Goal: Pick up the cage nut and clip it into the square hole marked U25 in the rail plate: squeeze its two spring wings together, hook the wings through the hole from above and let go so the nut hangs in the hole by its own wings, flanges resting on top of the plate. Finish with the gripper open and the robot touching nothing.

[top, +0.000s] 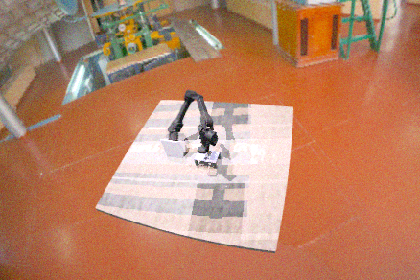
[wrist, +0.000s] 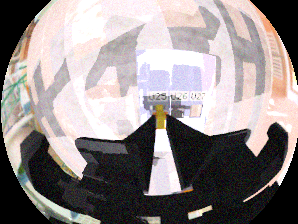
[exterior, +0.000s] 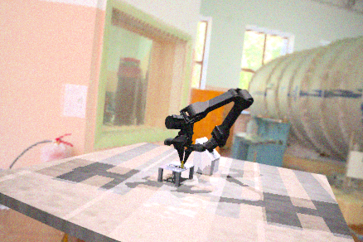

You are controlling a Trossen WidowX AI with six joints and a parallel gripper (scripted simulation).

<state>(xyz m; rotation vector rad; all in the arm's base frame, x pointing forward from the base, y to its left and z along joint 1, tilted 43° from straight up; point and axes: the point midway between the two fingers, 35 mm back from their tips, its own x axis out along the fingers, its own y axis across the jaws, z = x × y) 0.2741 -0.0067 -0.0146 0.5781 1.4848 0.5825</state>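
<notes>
Right now the small yellow cage nut is 10 mm below my gripper tip. From my gripper tip the other things lie so: label 30 mm to the right, 20 mm below, 20 mm ahead.
</notes>
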